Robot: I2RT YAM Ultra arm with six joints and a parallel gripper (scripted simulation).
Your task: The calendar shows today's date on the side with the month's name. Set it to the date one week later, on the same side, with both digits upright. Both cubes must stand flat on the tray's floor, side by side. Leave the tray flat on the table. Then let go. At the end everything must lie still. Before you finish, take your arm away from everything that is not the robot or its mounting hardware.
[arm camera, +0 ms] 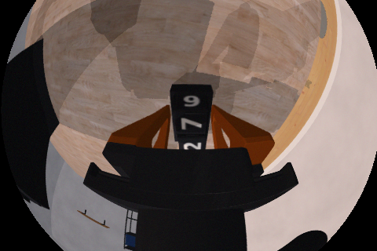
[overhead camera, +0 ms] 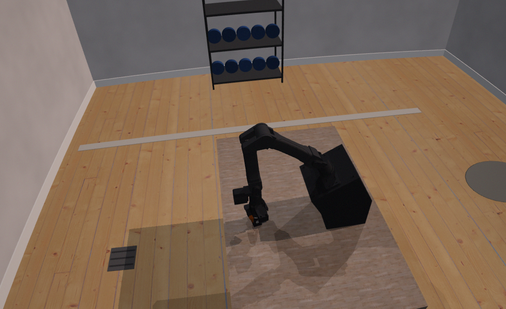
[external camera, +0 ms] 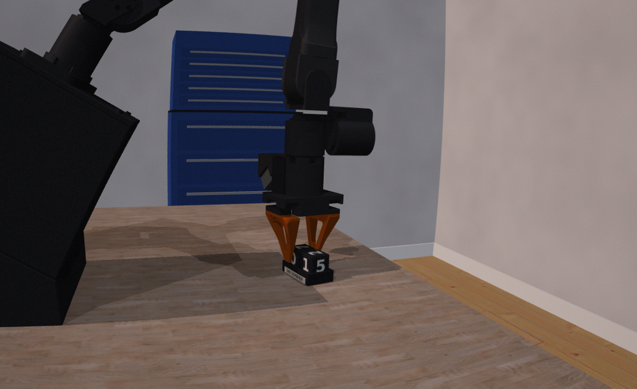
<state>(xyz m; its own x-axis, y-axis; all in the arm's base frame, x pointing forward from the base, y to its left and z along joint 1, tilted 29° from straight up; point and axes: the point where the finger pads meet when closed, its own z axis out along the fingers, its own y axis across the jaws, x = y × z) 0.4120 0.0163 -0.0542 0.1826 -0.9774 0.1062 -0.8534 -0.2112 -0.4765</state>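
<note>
The black tray lies 20 mm to the right of my hand and 20 mm below it.
</note>
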